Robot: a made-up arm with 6 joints. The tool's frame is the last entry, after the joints.
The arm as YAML. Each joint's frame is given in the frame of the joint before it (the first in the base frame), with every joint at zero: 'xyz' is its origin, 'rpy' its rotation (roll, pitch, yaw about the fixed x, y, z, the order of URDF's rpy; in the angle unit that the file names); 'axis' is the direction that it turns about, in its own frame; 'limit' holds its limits. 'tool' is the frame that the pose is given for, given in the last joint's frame.
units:
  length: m
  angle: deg
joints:
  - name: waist
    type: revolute
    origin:
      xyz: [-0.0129, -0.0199, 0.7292]
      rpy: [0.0, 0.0, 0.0]
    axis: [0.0, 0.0, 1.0]
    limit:
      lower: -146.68
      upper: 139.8
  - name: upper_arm
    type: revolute
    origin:
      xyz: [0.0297, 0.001, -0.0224]
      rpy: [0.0, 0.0, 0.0]
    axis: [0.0, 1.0, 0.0]
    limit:
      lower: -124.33
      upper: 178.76
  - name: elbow
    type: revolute
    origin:
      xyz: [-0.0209, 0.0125, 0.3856]
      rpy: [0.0, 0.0, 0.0]
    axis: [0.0, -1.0, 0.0]
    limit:
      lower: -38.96
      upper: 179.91
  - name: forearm
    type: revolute
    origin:
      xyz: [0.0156, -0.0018, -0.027]
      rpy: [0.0, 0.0, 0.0]
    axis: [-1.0, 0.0, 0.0]
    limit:
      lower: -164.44
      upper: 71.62
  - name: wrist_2
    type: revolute
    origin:
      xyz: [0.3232, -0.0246, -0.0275]
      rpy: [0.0, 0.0, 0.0]
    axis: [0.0, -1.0, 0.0]
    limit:
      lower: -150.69
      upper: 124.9
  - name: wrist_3
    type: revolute
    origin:
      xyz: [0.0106, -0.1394, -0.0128]
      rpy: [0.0, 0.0, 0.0]
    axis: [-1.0, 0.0, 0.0]
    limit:
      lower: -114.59
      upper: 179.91
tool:
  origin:
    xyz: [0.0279, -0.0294, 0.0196]
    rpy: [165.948, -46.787, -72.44]
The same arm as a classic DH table. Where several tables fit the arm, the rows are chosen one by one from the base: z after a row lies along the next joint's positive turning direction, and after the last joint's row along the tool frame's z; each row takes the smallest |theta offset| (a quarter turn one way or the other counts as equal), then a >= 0, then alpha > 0; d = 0 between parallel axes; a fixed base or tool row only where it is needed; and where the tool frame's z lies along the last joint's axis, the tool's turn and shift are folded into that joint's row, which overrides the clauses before.
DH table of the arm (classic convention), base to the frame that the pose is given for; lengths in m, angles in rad. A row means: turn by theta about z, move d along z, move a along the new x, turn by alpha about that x. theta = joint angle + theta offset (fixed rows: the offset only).
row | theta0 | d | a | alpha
base (fixed) | 0.9957 | 0.0000 | -0.0237 | 0.0000
waist | -0.9957 | 0.7068 | 0.0297 | -1.5708
upper_arm | 1.5166 | 0.0000 | -0.3862 | 3.1416
elbow | -0.0541 | -0.0117 | 0.0270 | 1.5708
forearm | 0.0000 | -0.3388 | 0.0275 | -1.5708
wrist_2 | 0.0000 | 0.1640 | 0.0128 | 1.5708
wrist_3 | -0.7266 | -0.0387 | -0.0342 | -1.5526
tool (fixed) | 2.9335 | 0.0090 | 0.0000 | 0.0000
Joint limits (rad, base to tool): -2.5600..2.4400 -2.1700..3.1200 -0.6800..3.1400 -2.8700..1.2500 -2.6300..2.1799 -2.0000..3.1400

